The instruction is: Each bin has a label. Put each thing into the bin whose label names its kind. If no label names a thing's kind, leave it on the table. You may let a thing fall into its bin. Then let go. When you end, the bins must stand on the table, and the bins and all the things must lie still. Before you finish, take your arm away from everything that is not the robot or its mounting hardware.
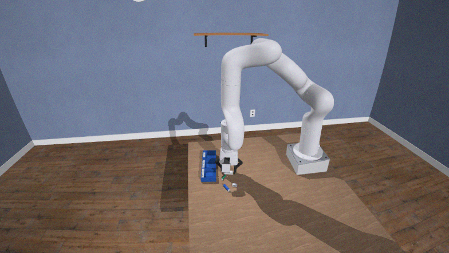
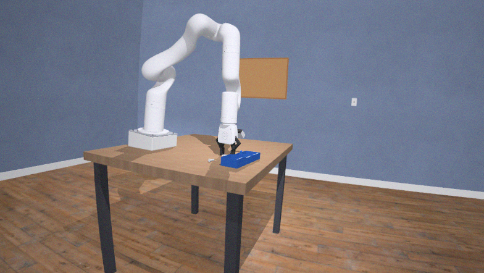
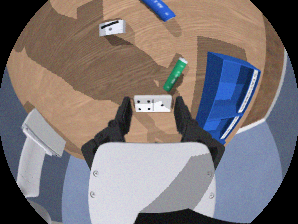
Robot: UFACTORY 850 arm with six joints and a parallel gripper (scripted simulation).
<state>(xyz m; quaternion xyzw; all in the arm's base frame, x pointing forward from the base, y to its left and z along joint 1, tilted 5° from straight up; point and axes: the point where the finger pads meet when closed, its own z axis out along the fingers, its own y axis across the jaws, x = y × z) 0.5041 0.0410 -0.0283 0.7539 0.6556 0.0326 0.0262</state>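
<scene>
Now: the white domino-like tile 10 mm below my hand. Also, from my hand: blue cylinder 130 mm to the left, 20 mm ahead, 10 mm below; then joined blue bins 110 mm ahead, 60 mm to the right; then green cylinder 40 mm to the left, 30 mm ahead, 20 mm below.
</scene>
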